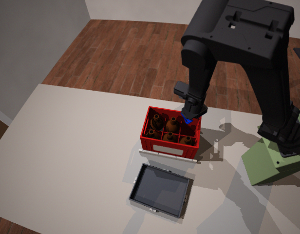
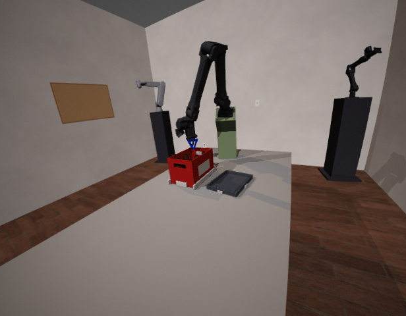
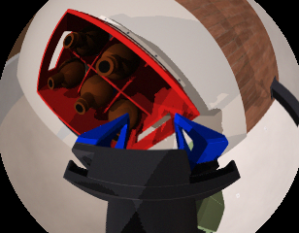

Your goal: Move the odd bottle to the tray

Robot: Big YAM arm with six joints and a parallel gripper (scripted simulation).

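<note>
My hand is 11 cm above the crate, 10 cm short of it and 3 cm to the right of it. The rest, counted from my hand: dark grey tray: 29 cm to the left, 18 cm below, 15 cm ahead; brown bottle: 19 cm ahead, 10 cm below, 5 cm to the left.
</note>
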